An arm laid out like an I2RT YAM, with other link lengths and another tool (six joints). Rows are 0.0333 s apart.
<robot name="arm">
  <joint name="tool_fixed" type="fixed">
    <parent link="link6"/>
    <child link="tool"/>
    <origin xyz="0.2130 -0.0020 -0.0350" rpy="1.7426 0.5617 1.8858"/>
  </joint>
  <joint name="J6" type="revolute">
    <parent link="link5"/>
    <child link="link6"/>
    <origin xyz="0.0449 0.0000 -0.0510"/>
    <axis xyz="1 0 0"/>
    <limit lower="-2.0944" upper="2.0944"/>
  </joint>
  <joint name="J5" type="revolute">
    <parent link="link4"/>
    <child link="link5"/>
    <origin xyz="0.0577 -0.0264 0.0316"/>
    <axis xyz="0 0 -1"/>
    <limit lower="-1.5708" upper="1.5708"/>
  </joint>
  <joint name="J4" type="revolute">
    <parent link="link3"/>
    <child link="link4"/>
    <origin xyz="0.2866 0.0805 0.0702"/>
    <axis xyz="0 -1 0"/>
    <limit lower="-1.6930" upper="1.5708"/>
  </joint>
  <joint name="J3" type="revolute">
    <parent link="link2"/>
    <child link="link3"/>
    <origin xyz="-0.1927 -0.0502 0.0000"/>
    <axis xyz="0 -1 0"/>
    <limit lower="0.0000" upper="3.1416"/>
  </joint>
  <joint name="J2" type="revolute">
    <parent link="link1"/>
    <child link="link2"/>
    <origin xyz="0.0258 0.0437 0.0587"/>
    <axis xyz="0 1 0"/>
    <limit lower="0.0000" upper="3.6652"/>
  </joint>
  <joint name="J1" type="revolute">
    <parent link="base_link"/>
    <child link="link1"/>
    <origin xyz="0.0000 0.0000 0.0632"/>
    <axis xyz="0 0 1"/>
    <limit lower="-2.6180" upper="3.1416"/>
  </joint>
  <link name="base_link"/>
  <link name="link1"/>
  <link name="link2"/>
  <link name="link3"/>
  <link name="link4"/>
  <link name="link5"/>
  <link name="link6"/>
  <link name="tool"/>
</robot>
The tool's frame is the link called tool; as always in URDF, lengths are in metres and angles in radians.
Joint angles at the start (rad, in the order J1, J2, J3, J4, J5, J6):
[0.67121 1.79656 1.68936 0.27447 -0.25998 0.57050]
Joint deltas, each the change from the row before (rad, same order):
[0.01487 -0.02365 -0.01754 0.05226 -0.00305 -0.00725]
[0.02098 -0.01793 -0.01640 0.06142 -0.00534 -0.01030]
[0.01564 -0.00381 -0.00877 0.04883 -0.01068 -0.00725]
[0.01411 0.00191 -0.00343 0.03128 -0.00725 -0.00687]
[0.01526 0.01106 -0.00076 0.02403 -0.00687 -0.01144]
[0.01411 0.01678 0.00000 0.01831 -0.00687 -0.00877]
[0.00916 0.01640 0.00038 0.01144 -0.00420 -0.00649]
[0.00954 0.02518 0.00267 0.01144 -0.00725 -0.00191]
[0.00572 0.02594 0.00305 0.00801 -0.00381 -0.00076]
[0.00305 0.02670 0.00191 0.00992 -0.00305 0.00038]
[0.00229 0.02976 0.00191 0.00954 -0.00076 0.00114]
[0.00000 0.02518 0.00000 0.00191 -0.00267 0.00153]
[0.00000 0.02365 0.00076 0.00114 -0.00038 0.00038]
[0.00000 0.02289 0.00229 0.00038 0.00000 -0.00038]
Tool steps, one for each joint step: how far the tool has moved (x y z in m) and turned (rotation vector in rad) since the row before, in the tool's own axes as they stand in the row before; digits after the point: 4 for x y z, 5 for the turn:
[0.0107 0.0216 0.0017 -0.05031 0.01662 -0.03391]
[0.0142 0.0217 0.0041 -0.05492 0.02397 -0.03738]
[0.0114 0.0130 0.0047 -0.03905 0.02402 -0.02564]
[0.0096 0.0070 0.0044 -0.02365 0.01940 -0.01629]
[0.0101 0.0003 0.0051 -0.01128 0.02042 -0.01313]
[0.0098 -0.0049 0.0050 -0.00291 0.01980 -0.00527]
[0.0065 -0.0068 0.0034 0.00292 0.01294 -0.00124]
[0.0078 -0.0114 0.0042 0.00680 0.01683 0.00668]
[0.0049 -0.0131 0.0029 0.01089 0.01017 0.00885]
[0.0032 -0.0140 0.0021 0.01130 0.00695 0.00925]
[0.0024 -0.0164 0.0018 0.01433 0.00420 0.01172]
[0.0018 -0.0168 0.0006 0.01875 0.00427 0.01427]
[0.0011 -0.0156 0.0005 0.01793 0.00186 0.01240]
[0.0008 -0.0144 0.0006 0.01688 0.00138 0.01083]

